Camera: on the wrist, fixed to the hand. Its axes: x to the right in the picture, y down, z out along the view.
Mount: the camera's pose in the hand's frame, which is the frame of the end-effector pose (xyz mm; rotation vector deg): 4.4 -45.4 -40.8 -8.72 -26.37 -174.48
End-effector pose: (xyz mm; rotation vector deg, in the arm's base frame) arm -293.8 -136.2 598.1 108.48 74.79 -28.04
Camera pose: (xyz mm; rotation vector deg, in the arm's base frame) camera -337.8 -94.0 603.8 91.95 -121.11 81.46
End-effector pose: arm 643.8 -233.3 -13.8 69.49 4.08 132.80
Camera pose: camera 629.0 -184.4 -47.5 12.17 43.22 -35.45
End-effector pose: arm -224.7 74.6 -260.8 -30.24 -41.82 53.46
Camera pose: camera -168.3 51.7 -254.6 51.56 -57.23 -109.88
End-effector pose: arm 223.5 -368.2 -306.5 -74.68 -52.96 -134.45
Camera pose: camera 170.4 -361.1 -336.0 -20.98 52.62 14.44
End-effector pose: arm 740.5 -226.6 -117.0 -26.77 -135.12 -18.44
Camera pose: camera 742.8 -281.0 -89.0 -133.32 38.95 57.12
